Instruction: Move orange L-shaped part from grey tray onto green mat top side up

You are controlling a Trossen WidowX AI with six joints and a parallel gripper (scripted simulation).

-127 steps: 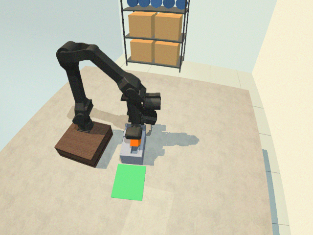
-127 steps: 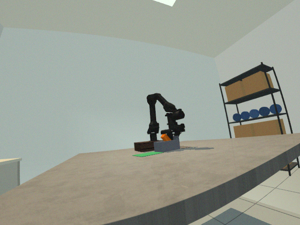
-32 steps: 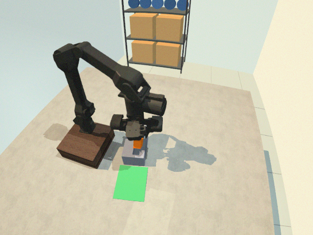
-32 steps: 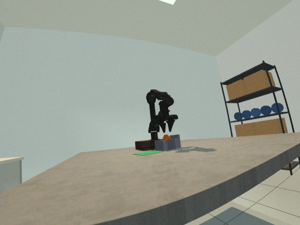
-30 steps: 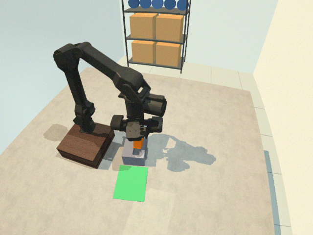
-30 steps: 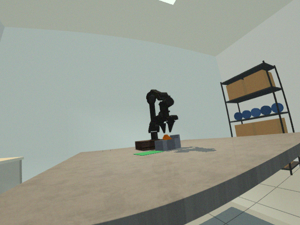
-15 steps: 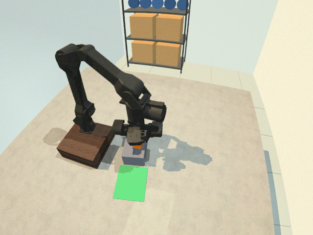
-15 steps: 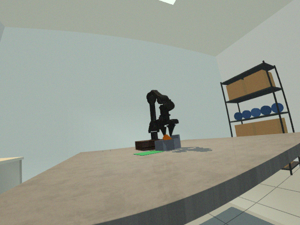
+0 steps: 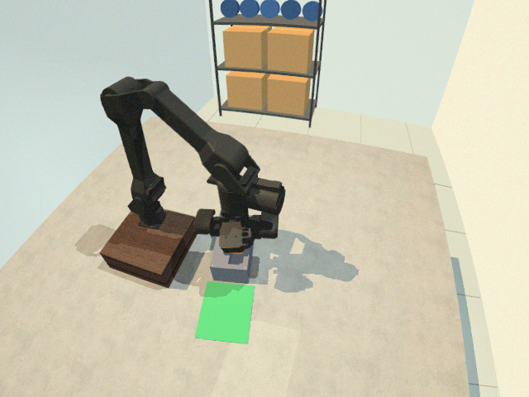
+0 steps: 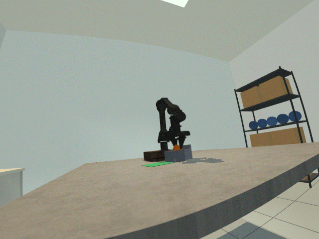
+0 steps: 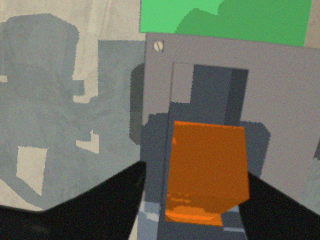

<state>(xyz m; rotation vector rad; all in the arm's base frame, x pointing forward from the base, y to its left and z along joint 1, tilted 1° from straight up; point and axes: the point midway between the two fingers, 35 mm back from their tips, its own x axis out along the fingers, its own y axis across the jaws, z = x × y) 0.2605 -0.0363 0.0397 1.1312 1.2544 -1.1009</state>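
My gripper tip is 15 cm to the left of the green mat and 8 cm above it. From my gripper tip the other things lie so: orange L-shaped part: 3 cm to the left, 3 cm below, 2 cm behind.
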